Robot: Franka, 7 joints.
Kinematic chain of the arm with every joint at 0, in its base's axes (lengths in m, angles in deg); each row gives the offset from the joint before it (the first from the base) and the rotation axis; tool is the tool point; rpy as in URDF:
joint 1: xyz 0 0 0.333 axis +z
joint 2: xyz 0 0 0 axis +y
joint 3: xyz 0 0 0.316 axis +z
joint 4: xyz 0.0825 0 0 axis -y
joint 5: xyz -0.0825 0 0.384 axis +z
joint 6: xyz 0 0 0 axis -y
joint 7: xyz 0.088 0 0 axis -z
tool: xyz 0 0 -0.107 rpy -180 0 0
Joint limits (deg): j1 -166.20..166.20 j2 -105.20..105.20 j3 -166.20..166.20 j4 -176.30..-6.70 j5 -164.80..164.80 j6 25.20..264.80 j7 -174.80..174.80
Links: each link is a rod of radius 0.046 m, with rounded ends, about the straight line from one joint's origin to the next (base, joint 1, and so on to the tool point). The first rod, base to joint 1, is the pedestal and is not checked.
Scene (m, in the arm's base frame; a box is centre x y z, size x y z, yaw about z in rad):
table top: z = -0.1
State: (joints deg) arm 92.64 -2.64 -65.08 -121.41 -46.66 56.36 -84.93
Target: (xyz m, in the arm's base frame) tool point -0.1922 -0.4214 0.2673
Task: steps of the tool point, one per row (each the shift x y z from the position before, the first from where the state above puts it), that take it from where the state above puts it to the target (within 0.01 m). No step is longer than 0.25 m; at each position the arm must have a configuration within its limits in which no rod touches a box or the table.
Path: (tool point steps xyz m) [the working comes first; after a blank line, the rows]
Joints at the target: 32.23 -27.32 -130.88 -120.58 -58.54 59.37 -84.93
Straight joint move there: clear.

1: 0.0064 -0.1989 -0.0028
2: -0.0803 -0.1830 -0.0210
3: -0.1511 -0.1295 -0.0372
4: -0.1909 -0.0493 -0.0498
5: -0.1916 0.0404 -0.0569

